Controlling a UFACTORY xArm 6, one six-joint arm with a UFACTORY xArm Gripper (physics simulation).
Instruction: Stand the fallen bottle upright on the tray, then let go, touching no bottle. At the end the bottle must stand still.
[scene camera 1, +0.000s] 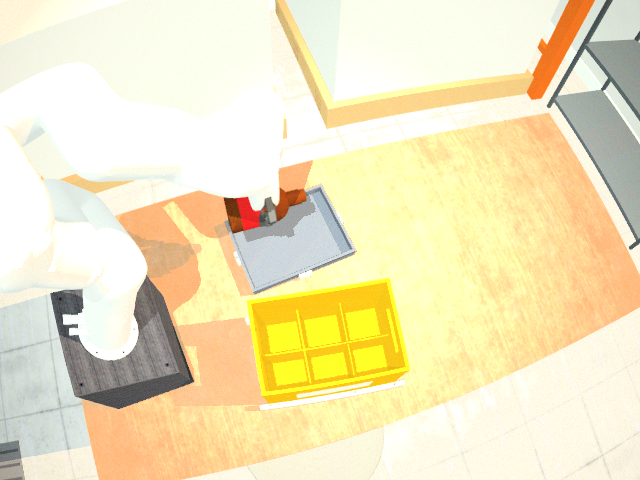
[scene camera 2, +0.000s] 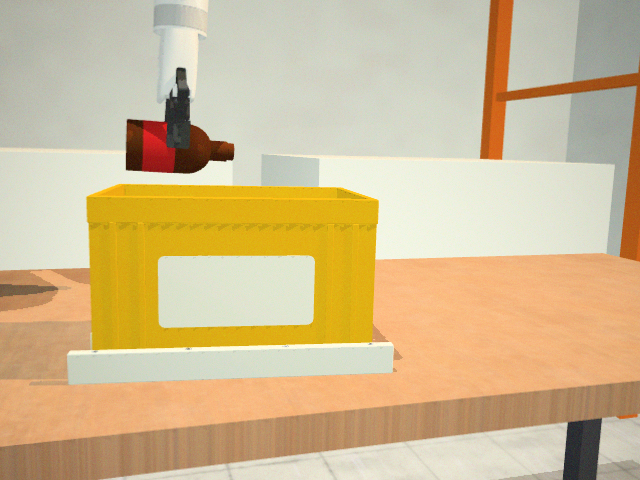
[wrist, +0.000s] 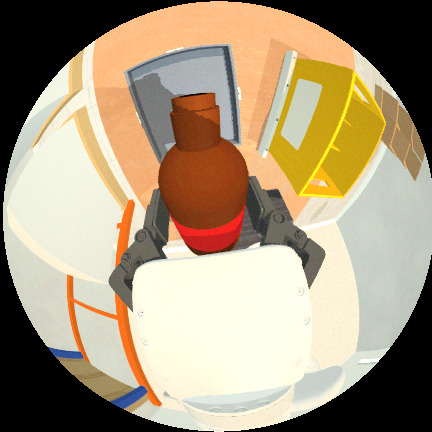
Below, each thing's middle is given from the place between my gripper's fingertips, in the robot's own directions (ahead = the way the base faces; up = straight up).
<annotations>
I see my gripper 1 cm short of the brown bottle (scene camera 2: 146, 150).
</annotations>
